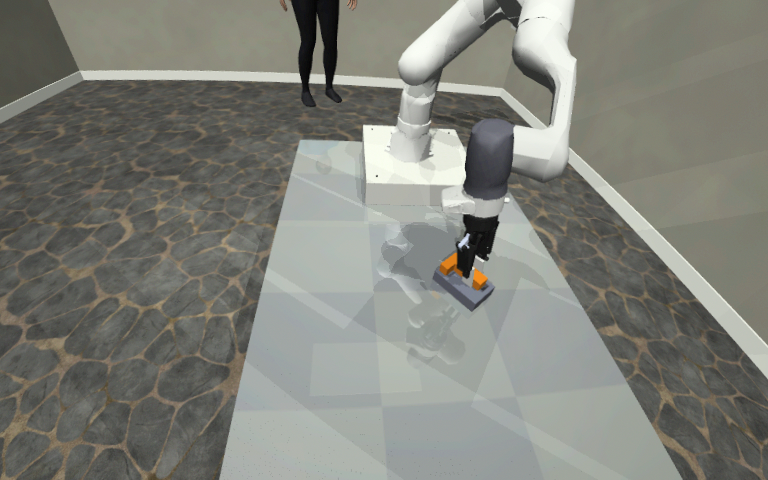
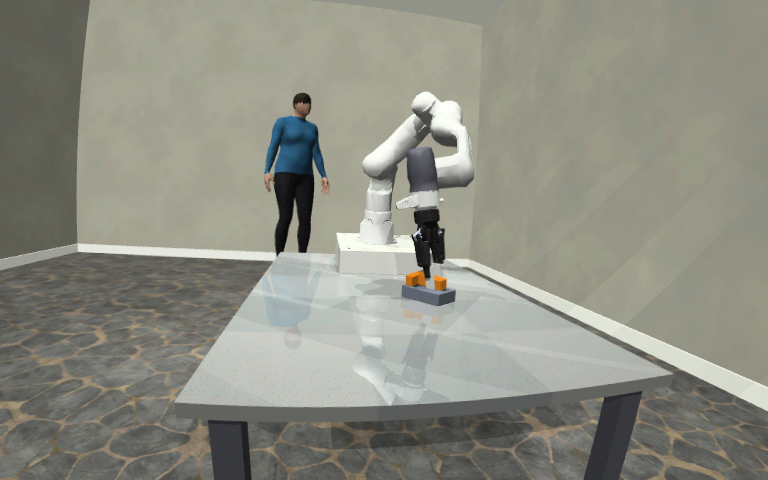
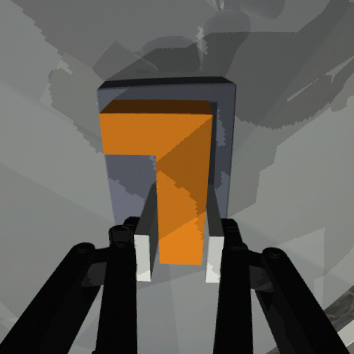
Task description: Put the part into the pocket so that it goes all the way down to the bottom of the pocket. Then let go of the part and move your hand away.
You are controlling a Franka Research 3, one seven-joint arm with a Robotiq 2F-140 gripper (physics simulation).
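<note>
The part is an orange L-shaped block (image 1: 449,265) (image 2: 415,278) (image 3: 182,165). It sits in the grey pocket block (image 1: 466,296) (image 2: 429,296) (image 3: 225,116) on the glass table (image 1: 353,413) (image 2: 312,371), and its orange ends stand above the block's top face. I cannot tell how deep it sits. My gripper (image 1: 465,272) (image 2: 427,272) (image 3: 182,202) points straight down over the block. It is shut on the long leg of the orange part, with a white pad on each side of it.
The robot's white base pedestal (image 1: 399,178) (image 2: 369,255) stands on the table just behind the pocket block. A person (image 2: 294,170) (image 1: 316,46) stands on the floor beyond the table's far end. A wall runs along the table's right side.
</note>
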